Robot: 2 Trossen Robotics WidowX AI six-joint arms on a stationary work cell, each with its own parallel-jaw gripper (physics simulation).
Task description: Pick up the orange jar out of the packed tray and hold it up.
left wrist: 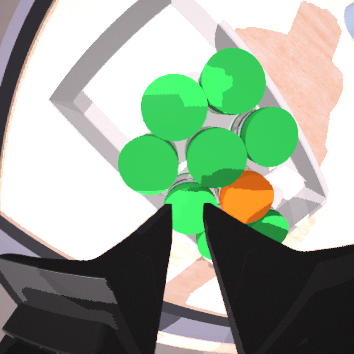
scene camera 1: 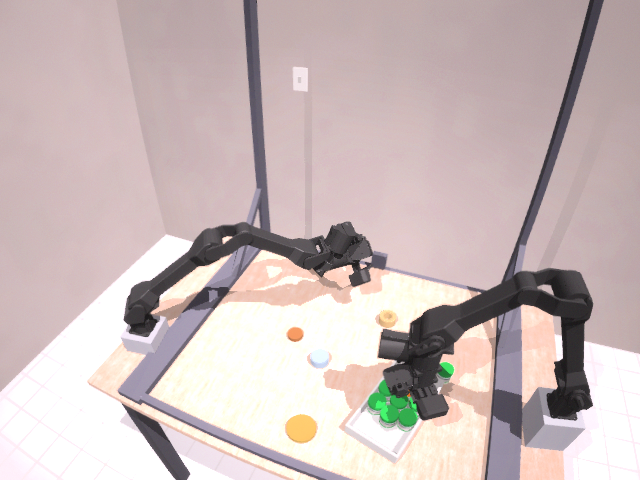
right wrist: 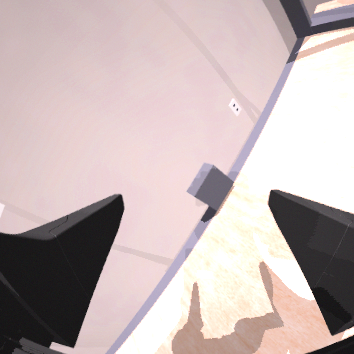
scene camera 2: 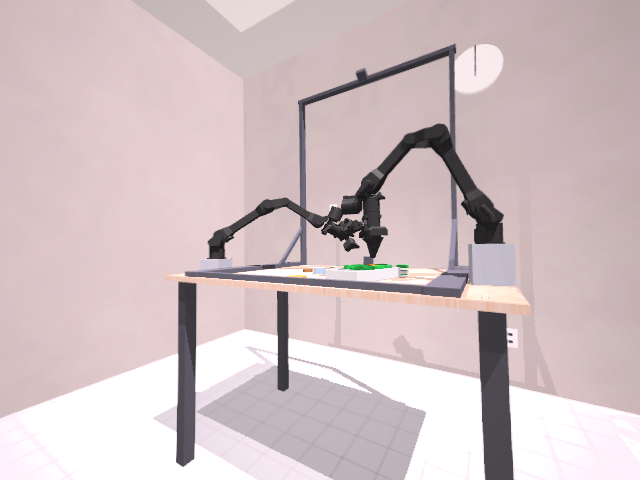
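Where they show: left gripper, fingertip midpoint: [left wrist: 187,209] [scene camera 1: 413,399] [scene camera 2: 372,257]; right gripper, fingertip midpoint: [right wrist: 196,199] [scene camera 2: 356,241]; left arm's base, origin of the base link: [scene camera 1: 561,406] [scene camera 2: 489,243]; right arm's base, origin of the base link: [scene camera 1: 143,326] [scene camera 2: 216,258].
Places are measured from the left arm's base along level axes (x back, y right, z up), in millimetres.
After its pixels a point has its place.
Observation:
The orange jar [left wrist: 247,197] @(z -71, x -357, y 45 mm) stands among green-lidded jars in the white tray [scene camera 1: 394,452] @(z -113, x -367, y -112 mm) [scene camera 2: 356,274] @(z -88, x -365, y -137 mm) [left wrist: 107,42] @(z -95, x -423, y -105 mm). In scene camera 1 a sliver of its orange shows beside the wrist. Green jars [scene camera 1: 389,414] [left wrist: 216,156] crowd around it, and one green lid partly covers its edge in the left wrist view. My left gripper [scene camera 2: 373,256] @(z -43, x -344, y -3 mm) [left wrist: 187,209] @(z -43, x -344, y -3 mm) points down above the tray, its fingers a narrow gap apart with nothing between them. In the left wrist view its tips lie over a green lid, left of the orange jar. My right gripper [right wrist: 196,199] @(z 21, x -524, y 445 mm) is wide open and empty, away from the tray.
A green-lidded jar [scene camera 1: 445,370] @(z -75, x -262, y 117 mm) [scene camera 2: 403,271] @(z -97, x -254, y 103 mm) stands outside the tray. A tan ring [scene camera 1: 380,319] @(z -96, x -451, y 281 mm), a small brown-orange disc [scene camera 1: 295,334] @(z -104, x -680, y 176 mm), a pale blue round piece [scene camera 1: 319,358] @(z -93, x -593, y 102 mm) and a flat orange disc [scene camera 1: 300,428] @(z -105, x -592, y -102 mm) lie on the table. Frame bars [scene camera 1: 504,403] @(z -96, x -101, y 54 mm) run along the table edges.

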